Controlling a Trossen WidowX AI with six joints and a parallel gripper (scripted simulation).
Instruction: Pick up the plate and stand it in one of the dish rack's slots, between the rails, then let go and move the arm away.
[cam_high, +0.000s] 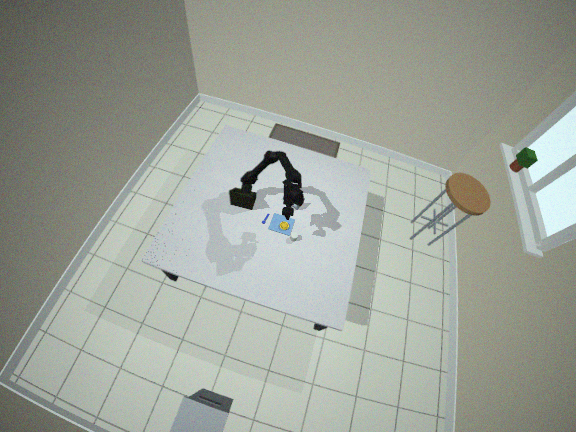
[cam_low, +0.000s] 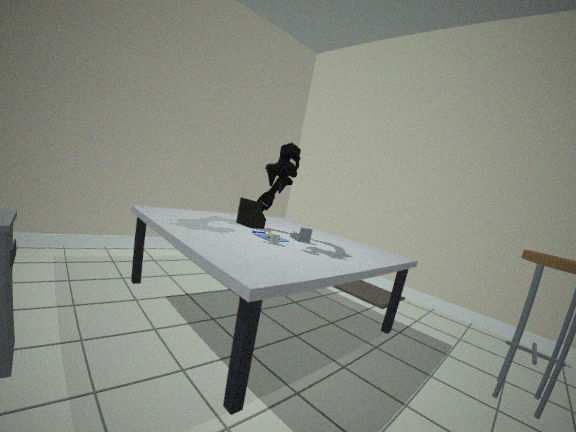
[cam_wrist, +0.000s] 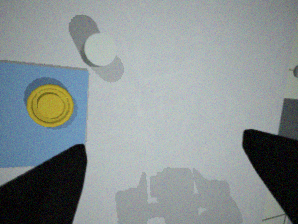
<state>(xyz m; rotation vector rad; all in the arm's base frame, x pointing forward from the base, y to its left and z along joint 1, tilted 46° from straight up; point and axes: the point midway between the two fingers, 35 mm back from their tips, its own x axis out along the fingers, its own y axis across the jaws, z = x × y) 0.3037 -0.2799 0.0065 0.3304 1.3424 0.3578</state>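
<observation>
The yellow plate lies 25 cm below my gripper tip, 6 cm to the left of it and 1 cm behind it. Round my gripper tip: blue spoon (26 cm below, 14 cm behind, 8 cm to the left); white cup (24 cm below, 7 cm ahead, 1 cm to the right); grey dish rack (27 cm to the left, 24 cm below, 1 cm ahead).
</observation>
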